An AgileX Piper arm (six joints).
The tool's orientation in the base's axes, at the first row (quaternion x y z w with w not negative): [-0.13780 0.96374 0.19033 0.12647]
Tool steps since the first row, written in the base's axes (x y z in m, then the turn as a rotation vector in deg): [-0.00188 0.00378 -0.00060 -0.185 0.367 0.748]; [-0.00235 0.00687 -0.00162 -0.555 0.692 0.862]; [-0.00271 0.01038 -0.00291 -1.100 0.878 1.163]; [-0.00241 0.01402 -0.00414 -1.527 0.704 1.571]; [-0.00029 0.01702 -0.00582 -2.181 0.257 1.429]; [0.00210 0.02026 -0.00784 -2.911 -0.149 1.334]
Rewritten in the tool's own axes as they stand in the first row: [0.00110 0.00375 0.00170 -0.129 0.633 -0.558]; [0.00117 0.00631 0.00376 0.110 1.076 -0.600]; [0.00113 0.00912 0.00626 0.488 1.512 -0.899]; [0.00042 0.01185 0.00888 0.802 1.627 -1.416]; [-0.00171 0.01330 0.01199 1.549 1.387 -1.594]; [-0.00404 0.01476 0.01556 2.345 1.224 -1.811]
